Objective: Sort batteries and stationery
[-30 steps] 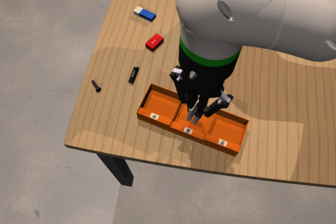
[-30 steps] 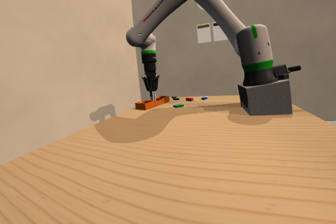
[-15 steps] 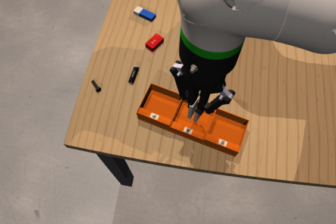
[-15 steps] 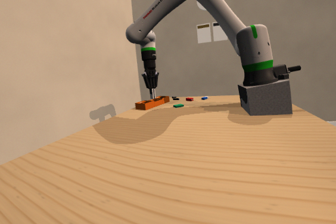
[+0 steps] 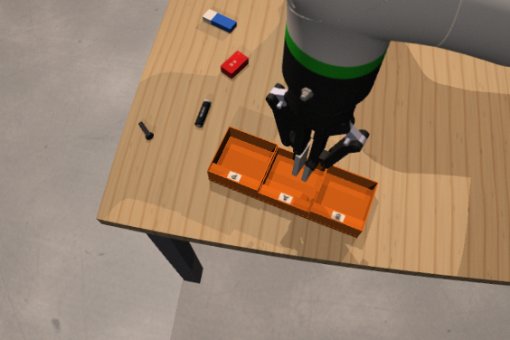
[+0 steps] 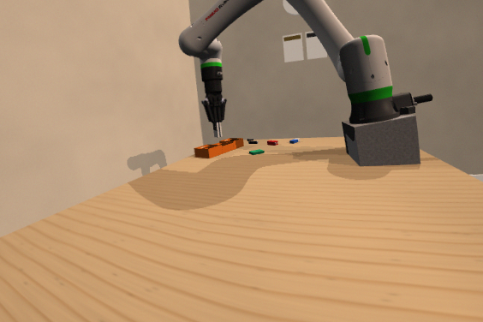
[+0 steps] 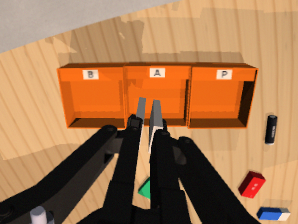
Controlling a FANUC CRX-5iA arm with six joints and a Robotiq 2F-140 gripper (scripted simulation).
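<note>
Now: the white-and-blue eraser 330 mm behind my hand, 170 mm to the right of it and 100 mm below it. Round my hand: orange bin row: 10 mm to the right, 80 mm below; then black cylindrical battery: 120 mm behind, 170 mm to the right, 90 mm below; then green pad: 180 mm behind, 50 mm to the left, 100 mm below.
</note>
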